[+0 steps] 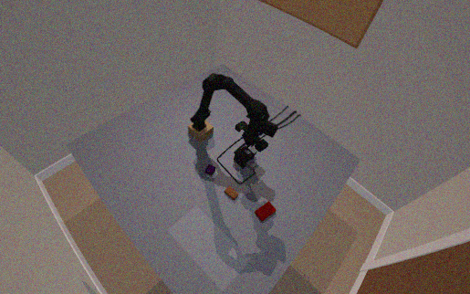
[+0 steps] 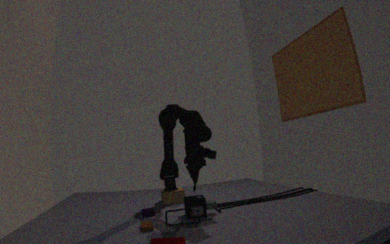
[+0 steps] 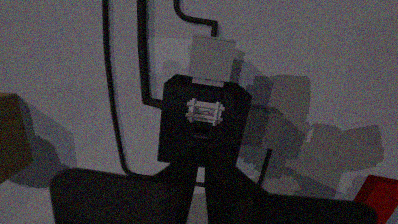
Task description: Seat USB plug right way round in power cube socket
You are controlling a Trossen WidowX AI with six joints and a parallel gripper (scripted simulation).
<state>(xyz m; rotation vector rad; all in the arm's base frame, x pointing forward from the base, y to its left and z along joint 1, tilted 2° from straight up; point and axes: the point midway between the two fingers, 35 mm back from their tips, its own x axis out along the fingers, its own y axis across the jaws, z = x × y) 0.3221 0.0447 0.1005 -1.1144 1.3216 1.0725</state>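
Now: the dark USB plug 10 mm below my gripper tip. The rest, counted from my gripper tip: orange block 80 mm ahead, 210 mm to the right, 130 mm below; purple cube 90 mm behind, 190 mm to the right, 120 mm below; USB socket 10 mm to the left, 60 mm below.
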